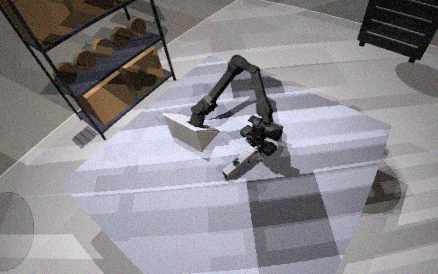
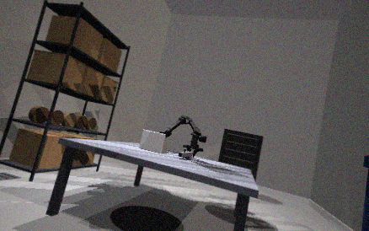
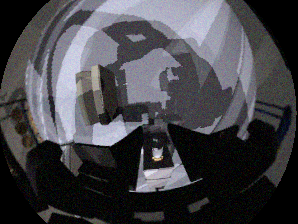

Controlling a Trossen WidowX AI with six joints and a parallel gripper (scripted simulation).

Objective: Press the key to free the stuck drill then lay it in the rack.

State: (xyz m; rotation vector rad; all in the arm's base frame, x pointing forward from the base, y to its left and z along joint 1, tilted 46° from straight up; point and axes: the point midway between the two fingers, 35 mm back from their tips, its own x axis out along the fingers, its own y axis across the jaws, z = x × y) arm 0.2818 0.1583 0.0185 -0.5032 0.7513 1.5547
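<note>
Right now the thin orange drill is 5 cm to the right of my gripper tip, 3 cm above it and 1 cm behind it. Round my gripper tip: dark key: 14 cm to the right, 3 cm above, 2 cm behind; then light grey block: 11 cm to the right, 2 cm behind, 2 cm above.
</note>
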